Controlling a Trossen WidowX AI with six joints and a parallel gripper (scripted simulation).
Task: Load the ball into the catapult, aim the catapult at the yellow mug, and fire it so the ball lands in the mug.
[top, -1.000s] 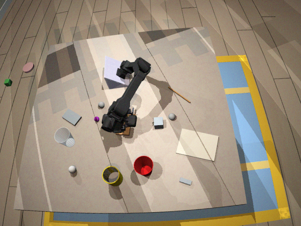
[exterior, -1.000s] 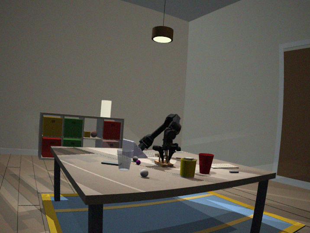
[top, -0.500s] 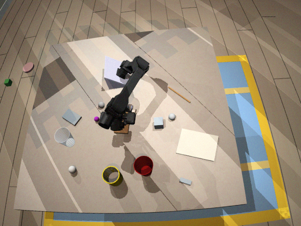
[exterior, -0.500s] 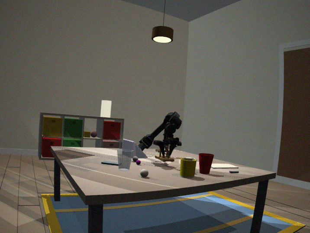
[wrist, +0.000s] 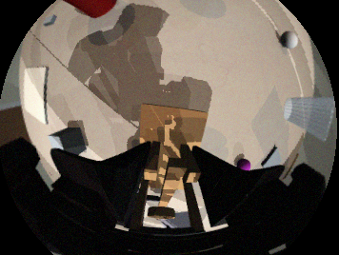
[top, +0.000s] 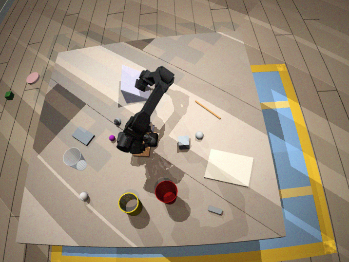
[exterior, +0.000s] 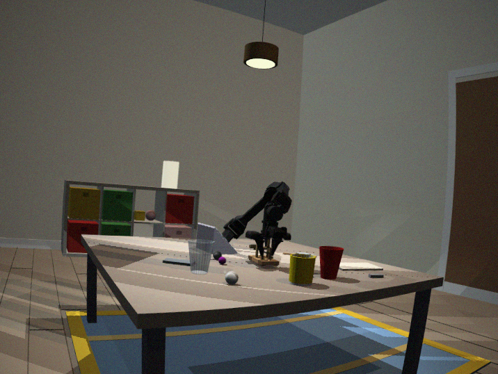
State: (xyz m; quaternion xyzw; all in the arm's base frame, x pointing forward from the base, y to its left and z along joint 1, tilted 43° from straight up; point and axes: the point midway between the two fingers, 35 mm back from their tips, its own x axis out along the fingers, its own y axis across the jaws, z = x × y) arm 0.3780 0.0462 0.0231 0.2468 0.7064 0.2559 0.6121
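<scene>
Now: the purple ball 60 mm behind my gripper tip, 170 mm to the right of it and 30 mm below it. From my gripper tip the other things lie so: red cup 240 mm ahead, 150 mm to the left, 20 mm below; wooden catapult 70 mm behind, 20 mm to the left, 20 mm above; grey cube 30 mm behind, 210 mm to the left, 20 mm below.
</scene>
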